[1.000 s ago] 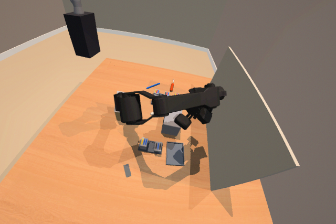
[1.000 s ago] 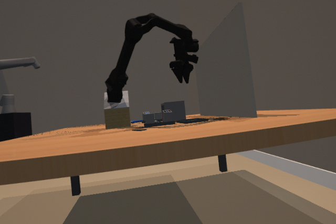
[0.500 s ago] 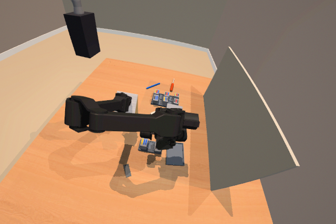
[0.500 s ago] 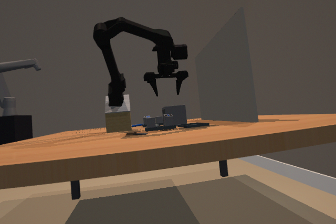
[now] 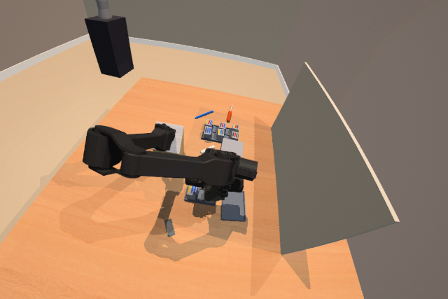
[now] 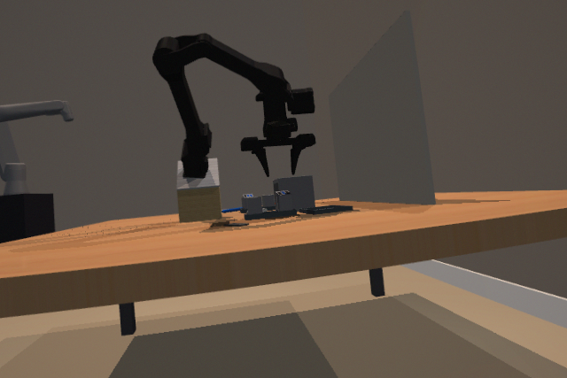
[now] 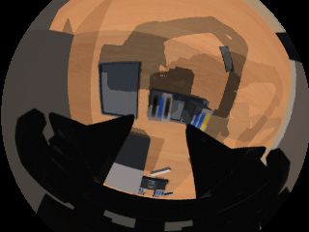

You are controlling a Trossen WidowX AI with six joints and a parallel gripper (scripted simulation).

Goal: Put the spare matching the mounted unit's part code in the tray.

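Now: the grey spare unit 6 cm below my gripper tip. From my gripper tip the other things lie so: flat holder (9 cm below, 4 cm behind); then grey tray (10 cm below, 10 cm ahead); then grey mounted unit (20 cm to the left, 5 cm below, 4 cm ahead).
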